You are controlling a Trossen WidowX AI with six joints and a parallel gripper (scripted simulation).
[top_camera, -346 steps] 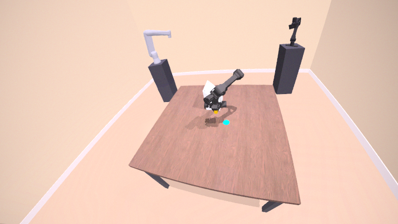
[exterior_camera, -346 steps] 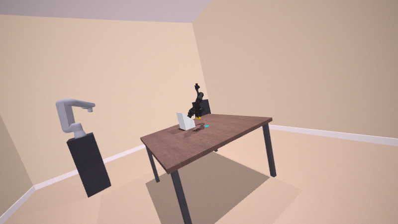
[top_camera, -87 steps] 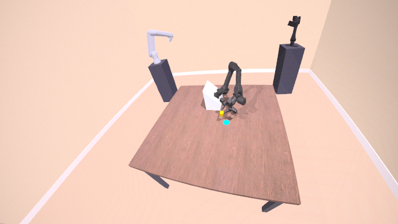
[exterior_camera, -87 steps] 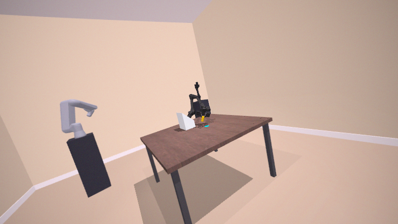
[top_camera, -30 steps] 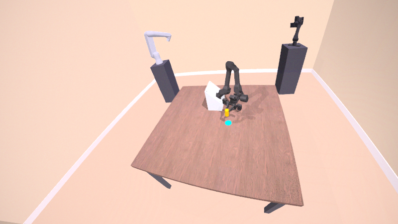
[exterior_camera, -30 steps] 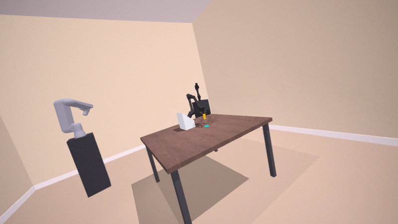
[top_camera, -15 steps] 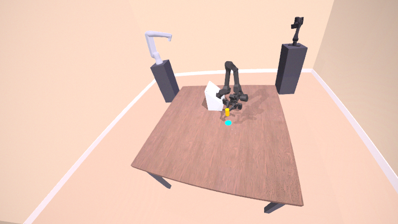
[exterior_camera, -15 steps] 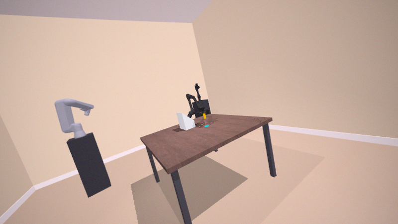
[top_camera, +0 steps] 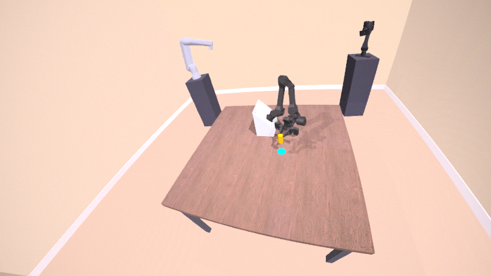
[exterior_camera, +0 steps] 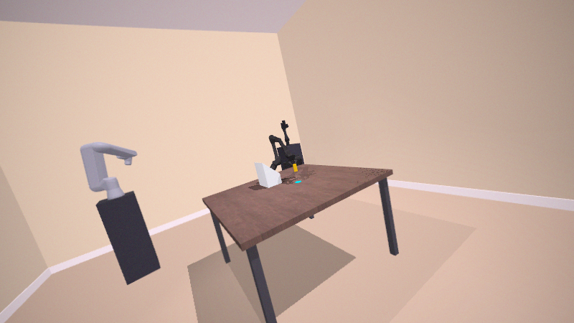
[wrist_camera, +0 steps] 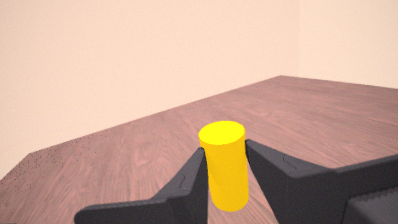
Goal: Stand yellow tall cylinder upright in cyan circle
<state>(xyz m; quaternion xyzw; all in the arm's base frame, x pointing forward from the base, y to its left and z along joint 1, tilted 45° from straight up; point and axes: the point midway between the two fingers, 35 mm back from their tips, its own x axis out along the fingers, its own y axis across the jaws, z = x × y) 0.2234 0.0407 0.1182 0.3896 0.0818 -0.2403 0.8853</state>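
The cyan circle lies 160 mm below my gripper tip. Also, from my gripper tip: yellow tall cylinder (20 mm below).
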